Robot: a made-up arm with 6 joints.
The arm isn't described. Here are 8 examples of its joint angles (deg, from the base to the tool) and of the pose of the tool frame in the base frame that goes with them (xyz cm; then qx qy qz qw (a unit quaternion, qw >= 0)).
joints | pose
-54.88 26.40 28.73 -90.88 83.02 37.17 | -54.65 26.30 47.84 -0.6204 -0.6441 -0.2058 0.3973
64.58 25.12 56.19 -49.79 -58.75 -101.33 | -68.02 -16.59 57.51 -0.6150 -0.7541 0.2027 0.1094
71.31 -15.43 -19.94 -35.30 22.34 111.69 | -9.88 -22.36 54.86 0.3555 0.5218 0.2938 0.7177
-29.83 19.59 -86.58 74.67 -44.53 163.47 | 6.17 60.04 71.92 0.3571 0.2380 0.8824 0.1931
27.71 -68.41 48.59 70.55 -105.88 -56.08 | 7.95 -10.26 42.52 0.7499 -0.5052 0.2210 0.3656
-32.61 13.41 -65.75 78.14 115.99 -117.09 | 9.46 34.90 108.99 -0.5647 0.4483 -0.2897 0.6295
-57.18 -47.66 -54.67 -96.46 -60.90 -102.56 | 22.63 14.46 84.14 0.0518 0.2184 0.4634 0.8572
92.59 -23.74 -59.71 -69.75 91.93 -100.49 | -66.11 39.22 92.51 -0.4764 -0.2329 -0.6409 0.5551
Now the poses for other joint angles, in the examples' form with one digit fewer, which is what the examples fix.
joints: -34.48 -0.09 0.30 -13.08 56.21 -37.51
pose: -50.5 49.8 92.7 -0.681 -0.267 -0.150 0.665
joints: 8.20 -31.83 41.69 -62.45 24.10 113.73
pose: 8.0 6.8 105.2 -0.473 0.550 -0.292 0.624
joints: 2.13 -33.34 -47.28 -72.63 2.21 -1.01
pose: 4.5 27.4 119.7 -0.406 0.313 0.271 0.815
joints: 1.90 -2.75 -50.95 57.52 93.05 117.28
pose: -60.8 34.9 66.4 -0.816 -0.536 -0.032 0.214
